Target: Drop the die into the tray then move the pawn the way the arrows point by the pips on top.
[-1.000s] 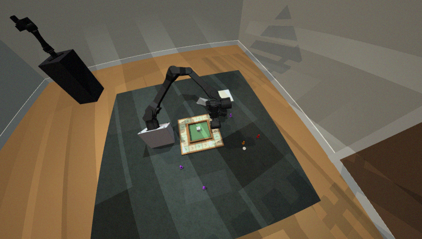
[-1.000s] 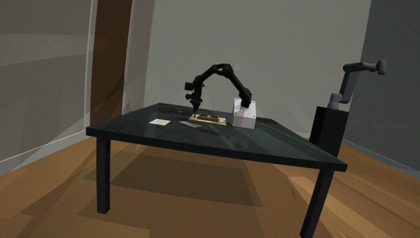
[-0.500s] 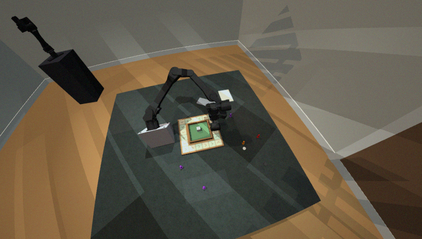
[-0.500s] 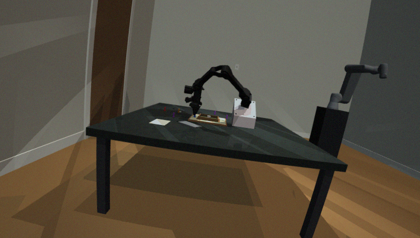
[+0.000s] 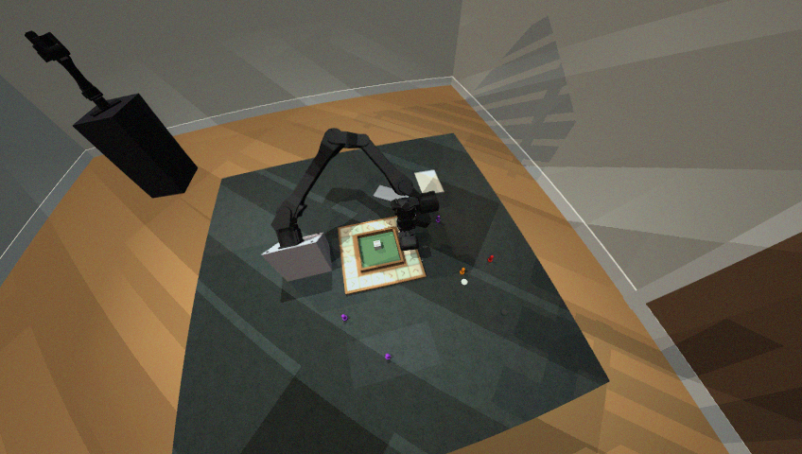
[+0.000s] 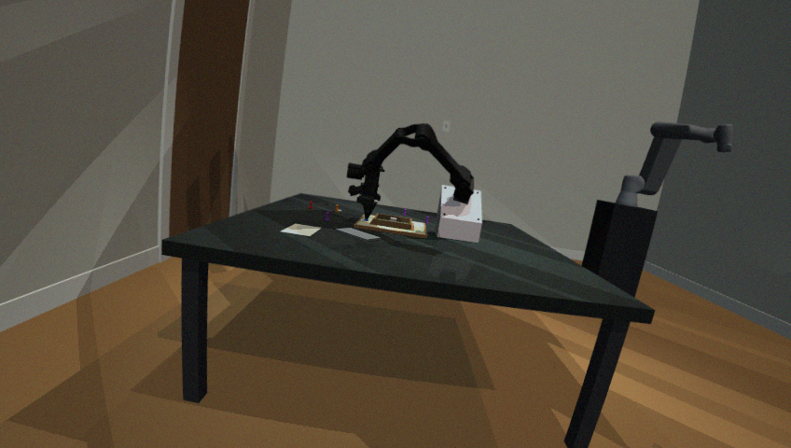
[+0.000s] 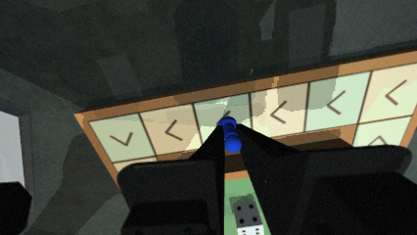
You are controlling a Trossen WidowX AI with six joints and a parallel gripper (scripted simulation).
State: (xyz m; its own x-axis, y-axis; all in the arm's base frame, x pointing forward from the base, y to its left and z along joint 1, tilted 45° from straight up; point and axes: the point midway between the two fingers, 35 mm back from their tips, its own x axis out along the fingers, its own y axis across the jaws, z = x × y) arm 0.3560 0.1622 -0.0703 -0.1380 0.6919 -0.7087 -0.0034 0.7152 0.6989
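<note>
The white die is 11 cm behind my gripper tip, 2 cm to the right of it and 1 cm above it. Also, from my gripper tip: green dice tray: 11 cm behind, 3 cm to the right, 1 cm below; grey card: 25 cm to the left, 3 cm behind, 2 cm below; blue pawn: 1 cm above.
</note>
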